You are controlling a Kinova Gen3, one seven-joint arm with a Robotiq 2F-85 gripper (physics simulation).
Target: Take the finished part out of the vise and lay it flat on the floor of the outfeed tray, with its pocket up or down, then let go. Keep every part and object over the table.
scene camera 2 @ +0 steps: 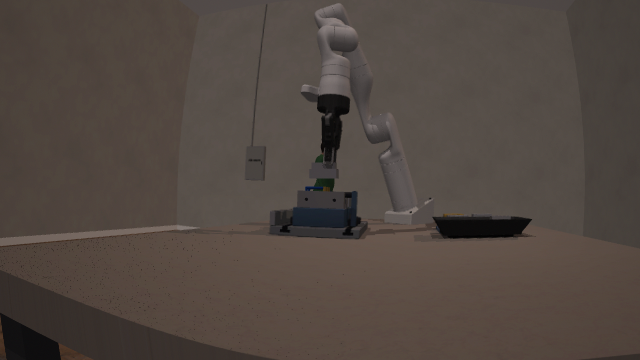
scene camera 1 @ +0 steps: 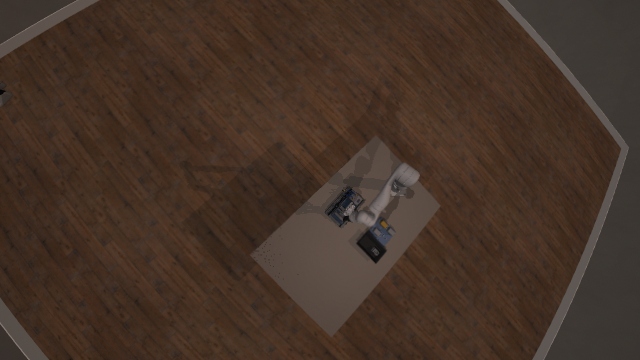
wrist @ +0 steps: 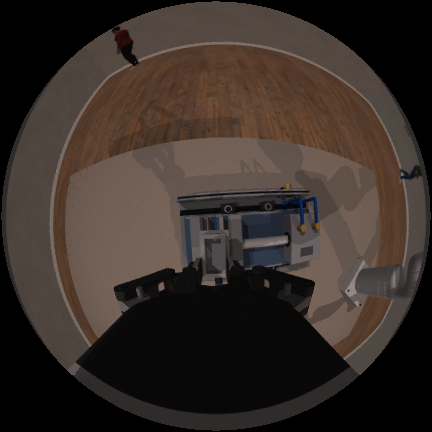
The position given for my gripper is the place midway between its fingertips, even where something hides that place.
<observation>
I see my gripper (scene camera 2: 329, 165).
My gripper is seen too in the wrist view (wrist: 213, 264).
</observation>
